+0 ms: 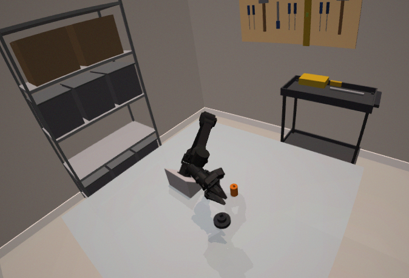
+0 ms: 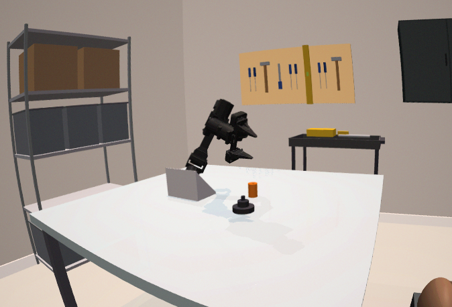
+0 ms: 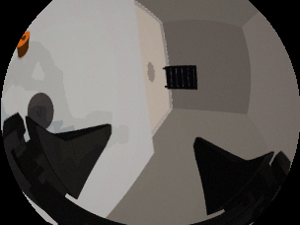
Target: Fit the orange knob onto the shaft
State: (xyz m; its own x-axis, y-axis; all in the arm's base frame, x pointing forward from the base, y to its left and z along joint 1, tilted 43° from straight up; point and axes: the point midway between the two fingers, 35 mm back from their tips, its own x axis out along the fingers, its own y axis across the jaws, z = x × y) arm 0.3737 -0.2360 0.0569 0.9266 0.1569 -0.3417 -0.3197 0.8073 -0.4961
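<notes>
My gripper tip is 220 mm to the right of the orange knob, 220 mm above it and 130 mm past it. From my gripper tip the other things lie so: dark round pedestal 220 mm below, 80 mm behind, 40 mm to the left.
</notes>
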